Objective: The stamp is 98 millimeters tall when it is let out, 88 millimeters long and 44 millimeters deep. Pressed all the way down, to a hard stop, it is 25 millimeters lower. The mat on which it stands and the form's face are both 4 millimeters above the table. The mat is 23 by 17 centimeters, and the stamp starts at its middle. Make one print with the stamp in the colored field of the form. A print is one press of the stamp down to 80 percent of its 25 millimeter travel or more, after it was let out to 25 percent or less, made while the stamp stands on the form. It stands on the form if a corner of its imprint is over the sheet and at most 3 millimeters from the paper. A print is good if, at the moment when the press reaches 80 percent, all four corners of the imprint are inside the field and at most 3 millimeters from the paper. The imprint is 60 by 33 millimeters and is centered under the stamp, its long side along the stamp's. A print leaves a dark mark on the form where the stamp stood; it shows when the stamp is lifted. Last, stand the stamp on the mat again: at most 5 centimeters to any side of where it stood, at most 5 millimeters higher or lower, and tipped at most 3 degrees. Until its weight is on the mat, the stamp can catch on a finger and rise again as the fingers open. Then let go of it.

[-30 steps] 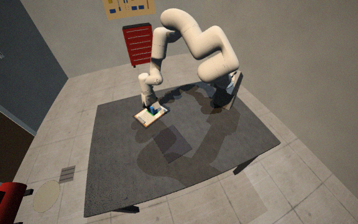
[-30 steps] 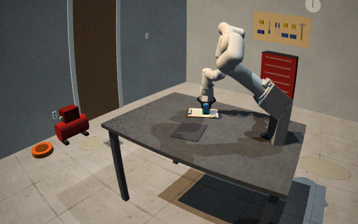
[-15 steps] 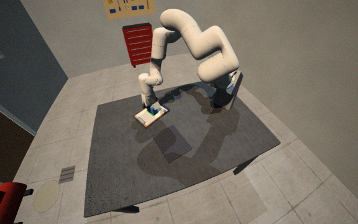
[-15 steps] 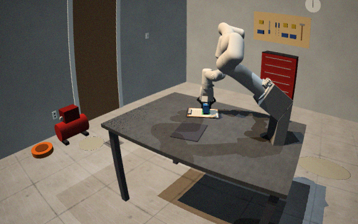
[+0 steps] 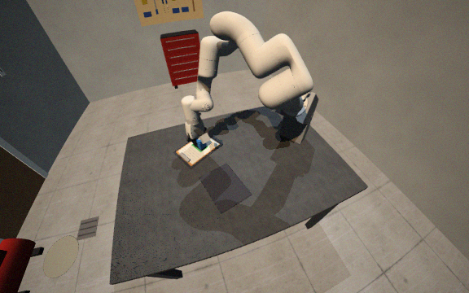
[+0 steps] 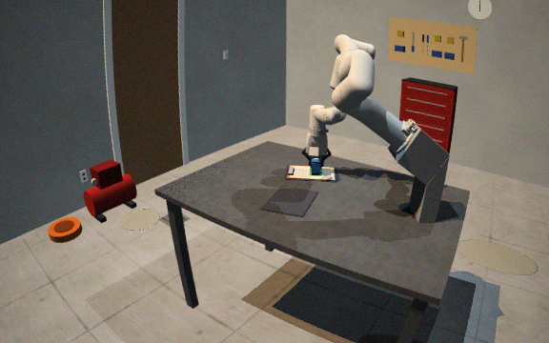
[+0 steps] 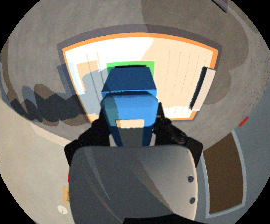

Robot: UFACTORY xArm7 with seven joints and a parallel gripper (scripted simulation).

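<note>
My gripper is now 10 mm above the blue stamp. The rest, counted from my hand: mat: 300 mm to the left, 120 mm behind, 40 mm below; then form: 40 mm below, 30 mm to the left, 20 mm ahead.
</note>
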